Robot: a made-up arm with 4 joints.
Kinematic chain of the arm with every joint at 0, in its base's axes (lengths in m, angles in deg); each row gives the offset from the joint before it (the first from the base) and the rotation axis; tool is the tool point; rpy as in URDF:
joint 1: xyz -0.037 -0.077 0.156 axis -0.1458 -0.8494 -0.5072
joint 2: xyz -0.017 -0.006 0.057 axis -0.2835 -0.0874 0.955
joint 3: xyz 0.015 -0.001 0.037 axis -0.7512 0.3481 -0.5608
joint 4: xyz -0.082 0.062 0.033 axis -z
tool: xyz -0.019 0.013 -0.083 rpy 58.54 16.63 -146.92
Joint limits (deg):
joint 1: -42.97..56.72
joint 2: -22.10..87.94
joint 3: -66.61..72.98
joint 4: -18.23..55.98
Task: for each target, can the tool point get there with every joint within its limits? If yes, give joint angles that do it. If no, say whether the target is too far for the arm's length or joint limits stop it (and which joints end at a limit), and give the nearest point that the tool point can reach.
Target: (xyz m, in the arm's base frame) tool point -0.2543 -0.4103 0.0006
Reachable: no: too far | nearest point -0.1582 -0.1401 0.1484 | short by 0.323 m
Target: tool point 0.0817 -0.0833 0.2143
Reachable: no: joint limits stop it (at a limit: joint 1, joint 2, joint 3, joint 4) | nearest point -0.0139 -0.1987 0.2047 | short by 0.150 m
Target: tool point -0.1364 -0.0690 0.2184
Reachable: yes | joints -28.02 24.00 34.63 6.14
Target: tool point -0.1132 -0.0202 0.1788
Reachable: yes | joints -13.36 1.28 62.31 28.03
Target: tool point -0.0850 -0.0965 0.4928
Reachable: no: too far | nearest point -0.0959 -0.0753 0.2840 | short by 0.210 m
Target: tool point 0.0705 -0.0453 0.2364
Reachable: no: joint limits stop it (at a limit: joint 1, joint 2, joint 4) | nearest point -0.0274 0.0100 0.1460 | short by 0.144 m
